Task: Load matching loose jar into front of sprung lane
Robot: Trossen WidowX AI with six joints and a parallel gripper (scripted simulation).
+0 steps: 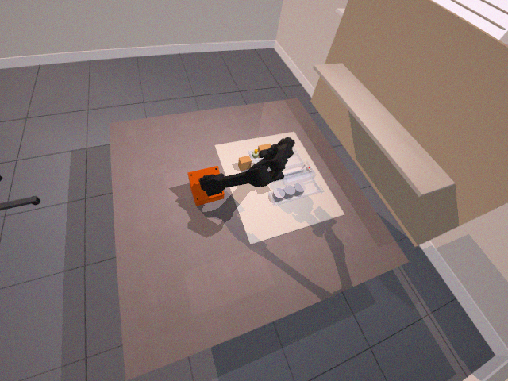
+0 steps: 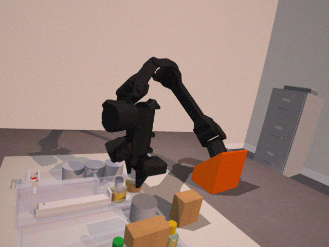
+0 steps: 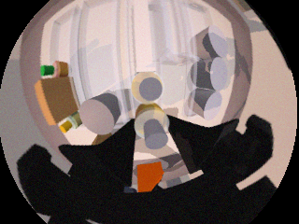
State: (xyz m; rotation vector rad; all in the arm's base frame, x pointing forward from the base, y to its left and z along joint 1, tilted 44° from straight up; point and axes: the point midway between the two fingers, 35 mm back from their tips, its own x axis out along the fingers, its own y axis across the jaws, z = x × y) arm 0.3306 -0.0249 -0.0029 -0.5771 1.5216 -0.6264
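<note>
Right now the brown box is 12 cm to the left of my gripper tip, 9 cm behind it and 2 cm below it. Round my gripper tip: clear sprung lane: 15 cm ahead, 3 cm to the right, 3 cm below.
</note>
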